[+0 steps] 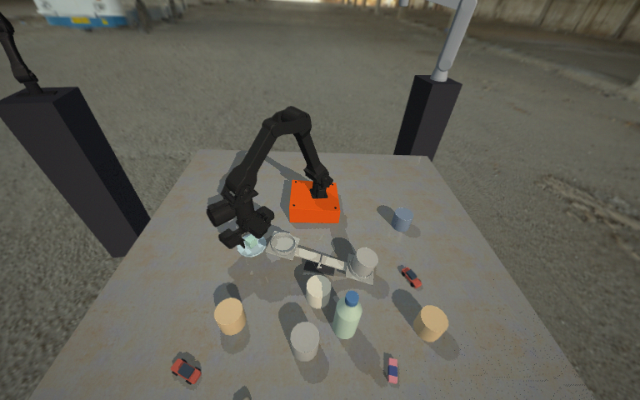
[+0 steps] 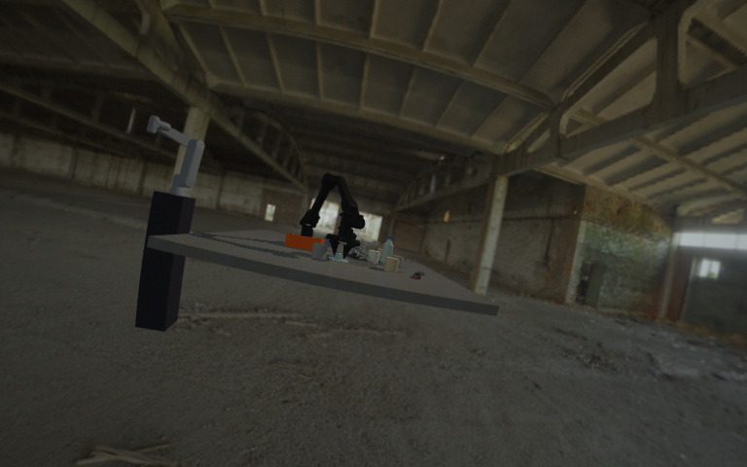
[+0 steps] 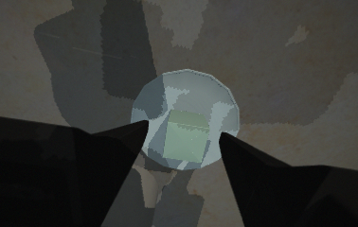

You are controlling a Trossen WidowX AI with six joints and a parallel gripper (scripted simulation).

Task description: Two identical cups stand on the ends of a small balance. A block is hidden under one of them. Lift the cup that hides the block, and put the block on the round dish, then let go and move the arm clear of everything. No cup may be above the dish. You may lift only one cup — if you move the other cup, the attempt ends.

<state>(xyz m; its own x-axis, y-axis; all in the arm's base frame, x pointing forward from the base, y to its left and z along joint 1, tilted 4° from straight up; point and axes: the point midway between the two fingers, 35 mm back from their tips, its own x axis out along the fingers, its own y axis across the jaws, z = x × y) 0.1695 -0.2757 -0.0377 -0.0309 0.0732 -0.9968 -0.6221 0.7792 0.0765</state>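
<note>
My gripper tip is right at the pale green block. Round my gripper tip: small balance (220 mm to the left, 130 mm ahead, 10 mm above); then pale blue round dish (10 mm below); then cream cylinder (220 mm ahead, 180 mm to the left, 20 mm above).
</note>
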